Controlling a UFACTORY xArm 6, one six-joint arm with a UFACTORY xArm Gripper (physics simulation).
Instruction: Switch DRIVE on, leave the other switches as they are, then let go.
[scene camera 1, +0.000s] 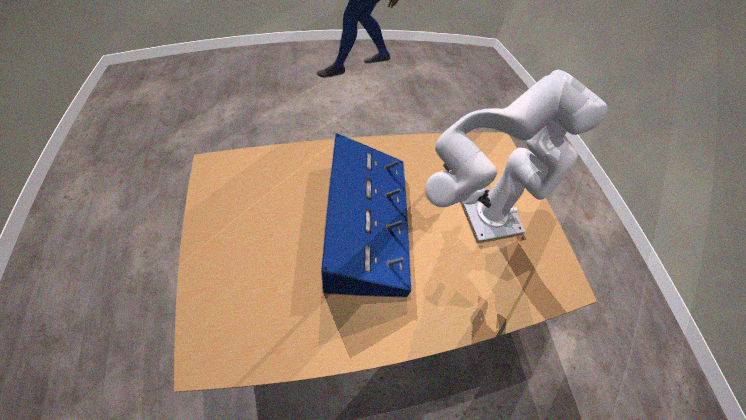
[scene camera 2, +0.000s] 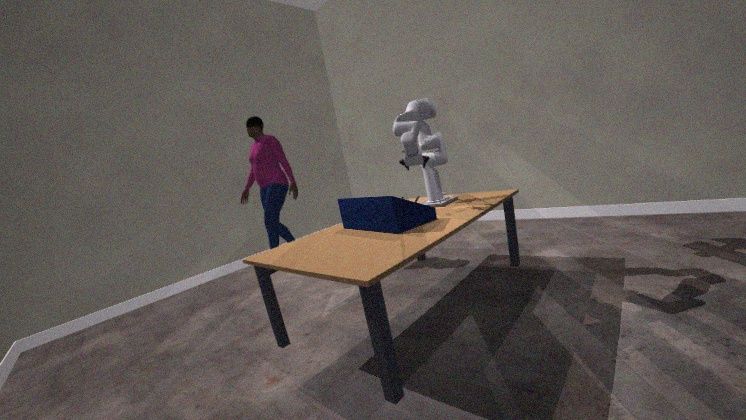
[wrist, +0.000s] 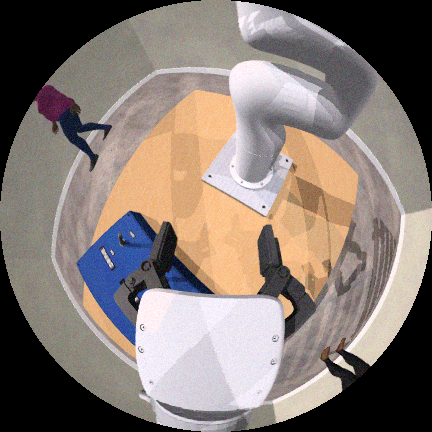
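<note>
A blue sloped switch panel stands on the table. In scene camera 1 several grey lever switches line its right side, from the far lever to the near lever, with pale label plates beside them. The lettering is too small to read, so I cannot tell which is DRIVE. The levers look alike in tilt. My gripper is open and empty, above the table between the panel and the arm's base, apart from the levers. It hides part of the panel in the wrist view.
The arm's base plate is fixed to the wooden table right of the panel in scene camera 1. A person in a magenta top is beyond the table. Another person's dark-clad legs show at lower right in the wrist view.
</note>
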